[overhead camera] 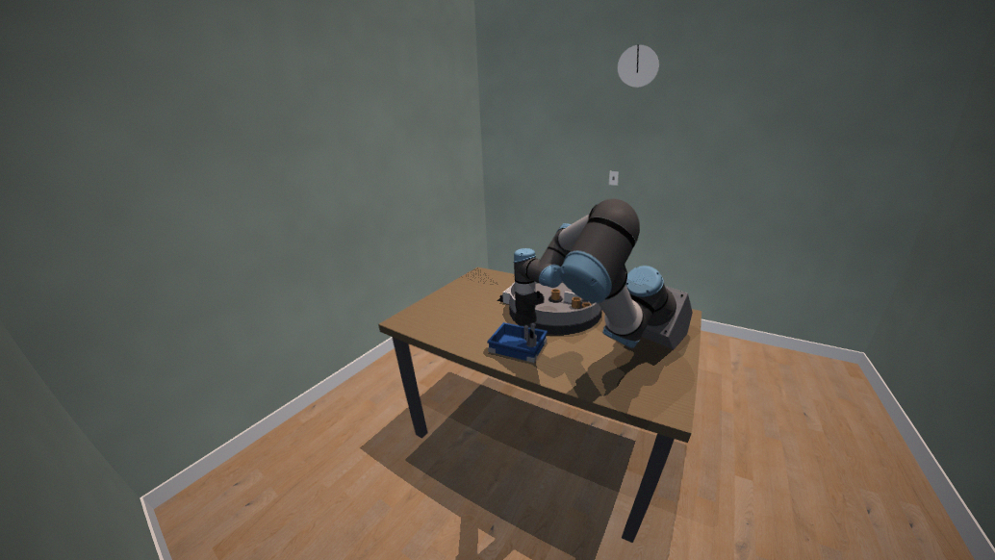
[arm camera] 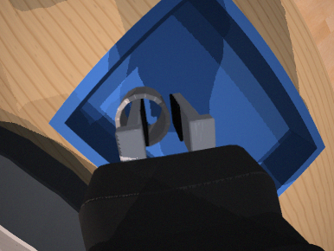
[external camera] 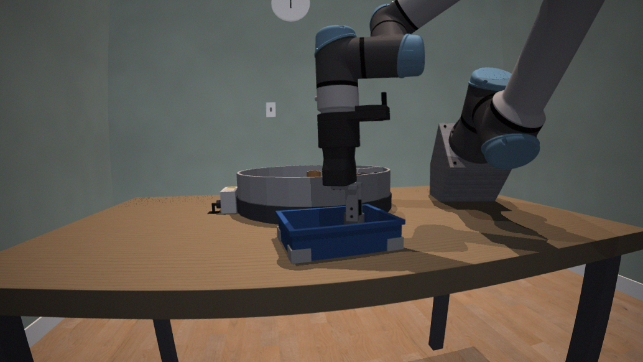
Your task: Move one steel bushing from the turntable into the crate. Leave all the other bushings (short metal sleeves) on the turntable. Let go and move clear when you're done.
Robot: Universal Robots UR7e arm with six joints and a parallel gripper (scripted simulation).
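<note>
Right now the blue crate is 40 mm ahead of my hand, 30 mm below it and 20 mm to the left of it. The rest, counted from my hand: grey round turntable (320 mm to the right, 10 mm ahead).
</note>
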